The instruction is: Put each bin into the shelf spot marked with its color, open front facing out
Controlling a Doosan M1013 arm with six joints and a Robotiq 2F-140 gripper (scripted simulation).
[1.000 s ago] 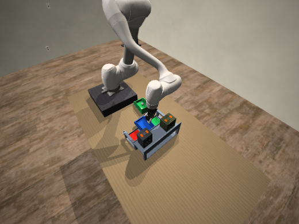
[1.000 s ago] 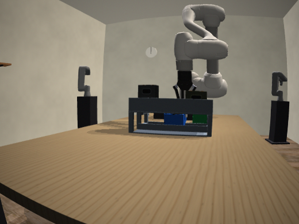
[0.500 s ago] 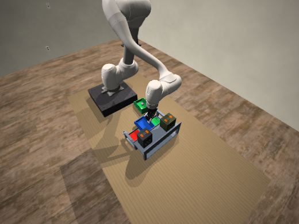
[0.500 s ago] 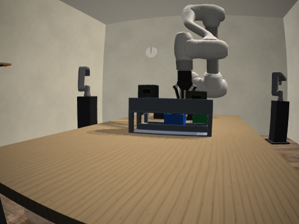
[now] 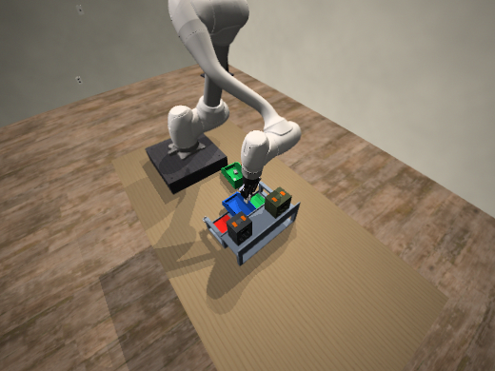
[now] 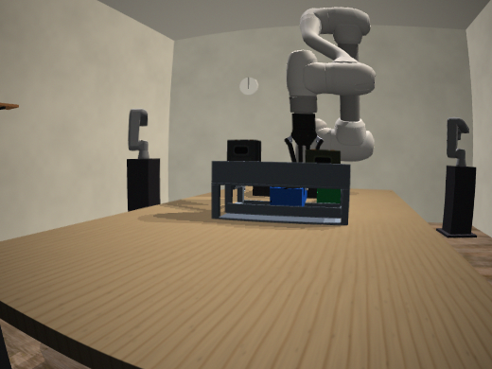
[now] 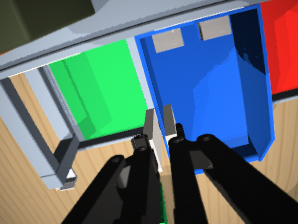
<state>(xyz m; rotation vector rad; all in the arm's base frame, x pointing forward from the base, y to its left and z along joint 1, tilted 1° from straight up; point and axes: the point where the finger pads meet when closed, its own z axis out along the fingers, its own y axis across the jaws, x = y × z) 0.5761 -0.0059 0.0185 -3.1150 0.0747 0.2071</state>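
The blue bin is 1 cm behind my hand, 5 cm to the right of it and 5 cm below it. Round my hand: olive box: 15 cm ahead, 6 cm to the left, 5 cm above; black box: 13 cm ahead, 17 cm to the right, 6 cm above; green bin: 23 cm behind, 11 cm to the left, 7 cm below.
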